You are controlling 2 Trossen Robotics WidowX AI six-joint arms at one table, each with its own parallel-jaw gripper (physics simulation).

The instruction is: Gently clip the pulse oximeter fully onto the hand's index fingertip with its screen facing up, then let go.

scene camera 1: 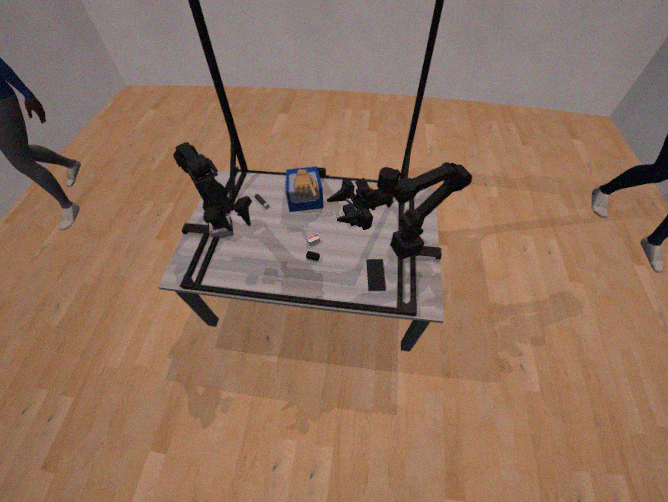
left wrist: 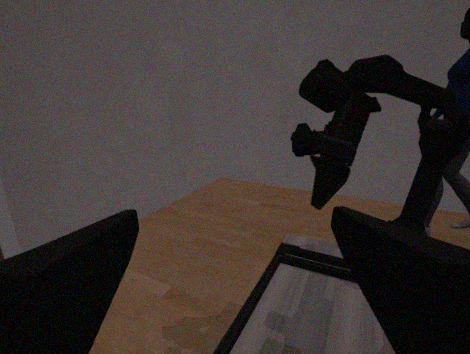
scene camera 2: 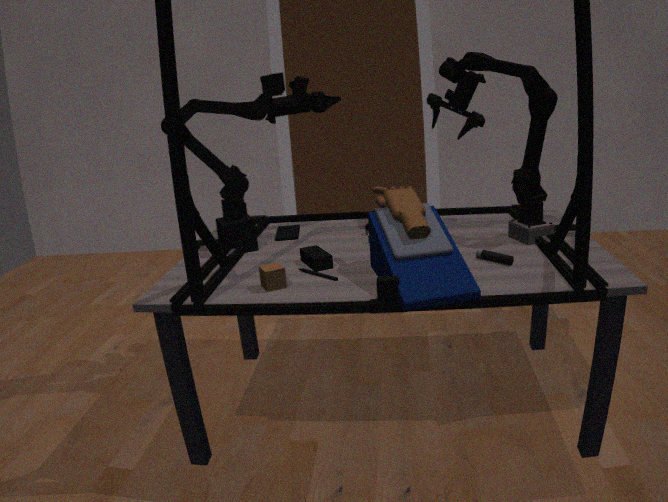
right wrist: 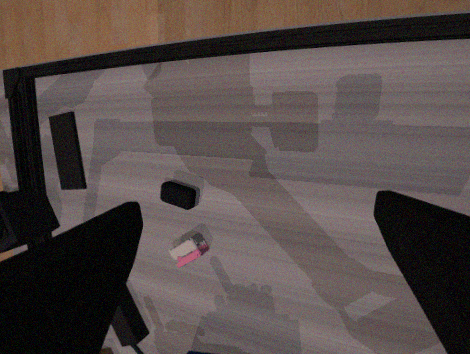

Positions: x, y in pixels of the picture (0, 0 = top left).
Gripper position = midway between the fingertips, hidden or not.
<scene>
My left gripper [scene camera 1: 332, 209] is open, with nothing in its grasp. My right gripper [scene camera 2: 445, 133] is open, holding nothing.
</scene>
